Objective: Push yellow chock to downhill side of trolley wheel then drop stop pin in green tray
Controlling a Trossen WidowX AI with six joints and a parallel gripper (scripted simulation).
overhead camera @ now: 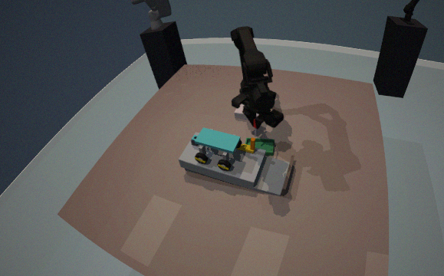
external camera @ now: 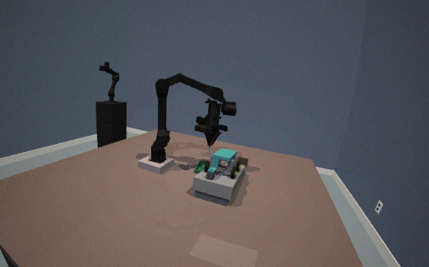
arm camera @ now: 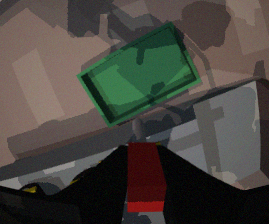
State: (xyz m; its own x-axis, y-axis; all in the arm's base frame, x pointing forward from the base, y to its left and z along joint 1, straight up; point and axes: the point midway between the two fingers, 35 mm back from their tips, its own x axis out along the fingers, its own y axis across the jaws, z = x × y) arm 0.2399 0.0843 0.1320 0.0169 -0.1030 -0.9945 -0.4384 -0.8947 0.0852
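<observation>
My gripper tip is right at the red-headed stop pin. From my gripper tip the other things lie so: green tray 20 mm behind, 140 mm below; then yellow chock 50 mm ahead, 30 mm to the right, 50 mm below; then teal trolley 100 mm ahead, 120 mm to the right, 30 mm below.
</observation>
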